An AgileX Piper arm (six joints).
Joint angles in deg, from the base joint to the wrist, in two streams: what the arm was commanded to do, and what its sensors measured. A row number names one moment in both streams.
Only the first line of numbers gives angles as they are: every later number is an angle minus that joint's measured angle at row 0.
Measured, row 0:
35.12, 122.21, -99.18, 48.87, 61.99, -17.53
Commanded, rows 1 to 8:
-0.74, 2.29, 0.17, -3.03, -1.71, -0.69
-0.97, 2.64, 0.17, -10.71, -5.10, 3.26
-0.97, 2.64, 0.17, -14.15, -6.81, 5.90
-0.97, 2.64, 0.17, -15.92, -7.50, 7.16
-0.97, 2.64, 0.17, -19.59, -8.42, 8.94
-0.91, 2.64, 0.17, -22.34, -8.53, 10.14
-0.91, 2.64, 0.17, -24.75, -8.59, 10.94
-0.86, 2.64, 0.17, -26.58, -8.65, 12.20
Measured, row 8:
-0.69, 2.52, 0.00, -23.26, -8.36, 10.14
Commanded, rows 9 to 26:
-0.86, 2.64, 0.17, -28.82, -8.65, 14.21
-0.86, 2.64, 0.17, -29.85, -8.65, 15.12
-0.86, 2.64, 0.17, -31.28, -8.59, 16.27
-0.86, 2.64, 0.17, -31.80, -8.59, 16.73
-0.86, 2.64, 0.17, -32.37, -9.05, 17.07
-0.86, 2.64, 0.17, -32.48, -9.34, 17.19
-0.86, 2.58, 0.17, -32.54, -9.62, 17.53
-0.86, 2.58, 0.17, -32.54, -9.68, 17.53
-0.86, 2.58, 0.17, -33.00, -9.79, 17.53
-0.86, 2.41, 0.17, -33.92, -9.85, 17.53
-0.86, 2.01, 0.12, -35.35, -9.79, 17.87
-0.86, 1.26, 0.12, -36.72, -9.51, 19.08
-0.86, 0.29, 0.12, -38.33, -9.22, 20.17
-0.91, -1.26, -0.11, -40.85, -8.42, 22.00
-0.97, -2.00, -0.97, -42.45, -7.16, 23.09
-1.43, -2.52, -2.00, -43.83, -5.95, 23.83
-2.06, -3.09, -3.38, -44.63, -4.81, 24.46
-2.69, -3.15, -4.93, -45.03, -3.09, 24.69
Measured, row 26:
-1.49, -2.29, -2.98, -43.60, -5.27, 23.49
